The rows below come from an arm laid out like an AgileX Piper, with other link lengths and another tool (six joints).
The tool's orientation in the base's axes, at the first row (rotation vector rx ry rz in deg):
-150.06, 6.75, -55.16
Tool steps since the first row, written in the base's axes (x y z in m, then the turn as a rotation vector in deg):
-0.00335, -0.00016, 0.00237, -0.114, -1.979, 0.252
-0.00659, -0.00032, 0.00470, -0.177, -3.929, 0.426
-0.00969, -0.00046, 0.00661, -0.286, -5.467, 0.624
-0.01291, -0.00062, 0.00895, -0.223, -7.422, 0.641
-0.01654, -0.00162, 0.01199, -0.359, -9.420, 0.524
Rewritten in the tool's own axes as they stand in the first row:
-0.00108, -0.00081, -0.00388, 0.452, 1.761, -0.830
-0.00211, -0.00161, -0.00765, 0.890, 3.523, -1.564
-0.00328, -0.00227, -0.01104, 1.227, 4.890, -2.224
-0.00429, -0.00307, -0.01481, 1.666, 6.717, -2.767
-0.00501, -0.00334, -0.01959, 1.878, 8.623, -3.355

